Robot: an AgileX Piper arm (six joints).
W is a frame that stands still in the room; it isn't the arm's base.
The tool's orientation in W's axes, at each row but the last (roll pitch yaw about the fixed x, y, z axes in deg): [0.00 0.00 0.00]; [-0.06 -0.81 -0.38]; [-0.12 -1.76 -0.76]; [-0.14 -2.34 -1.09]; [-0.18 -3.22 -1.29]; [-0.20 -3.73 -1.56]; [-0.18 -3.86 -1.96]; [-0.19 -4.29 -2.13]
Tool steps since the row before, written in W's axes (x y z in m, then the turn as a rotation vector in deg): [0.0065 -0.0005 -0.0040 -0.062 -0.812 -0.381]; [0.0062 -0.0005 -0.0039 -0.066 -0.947 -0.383]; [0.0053 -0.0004 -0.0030 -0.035 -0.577 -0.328]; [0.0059 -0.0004 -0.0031 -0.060 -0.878 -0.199]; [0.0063 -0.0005 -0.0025 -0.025 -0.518 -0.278]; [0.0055 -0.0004 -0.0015 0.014 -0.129 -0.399]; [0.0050 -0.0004 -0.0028 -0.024 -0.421 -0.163]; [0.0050 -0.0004 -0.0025 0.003 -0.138 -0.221]
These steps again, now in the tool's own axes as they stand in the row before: [0.0065 -0.0005 -0.0040 -0.062 -0.812 -0.381]; [0.0061 -0.0005 -0.0040 -0.065 -0.947 -0.383]; [0.0052 -0.0003 -0.0032 -0.037 -0.577 -0.328]; [0.0058 -0.0003 -0.0033 -0.051 -0.878 -0.199]; [0.0062 -0.0003 -0.0029 -0.029 -0.518 -0.278]; [0.0054 -0.0002 -0.0019 -0.008 -0.127 -0.400]; [0.0048 -0.0002 -0.0031 -0.021 -0.421 -0.163]; [0.0048 -0.0002 -0.0029 -0.008 -0.137 -0.221]
